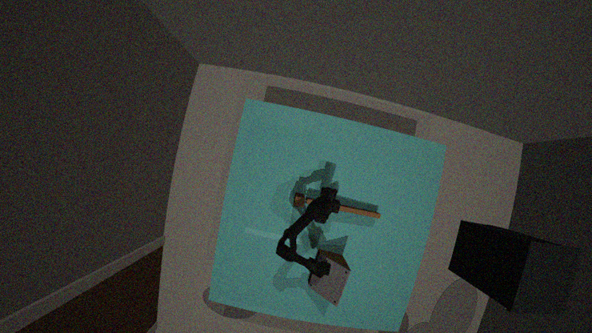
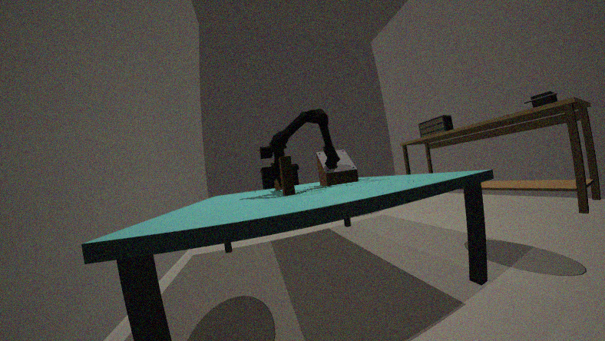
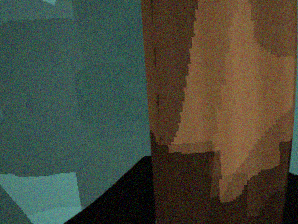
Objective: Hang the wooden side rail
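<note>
Now: the headboard post 13 cm to the left of my gripper tip and 4 cm above it.
</note>
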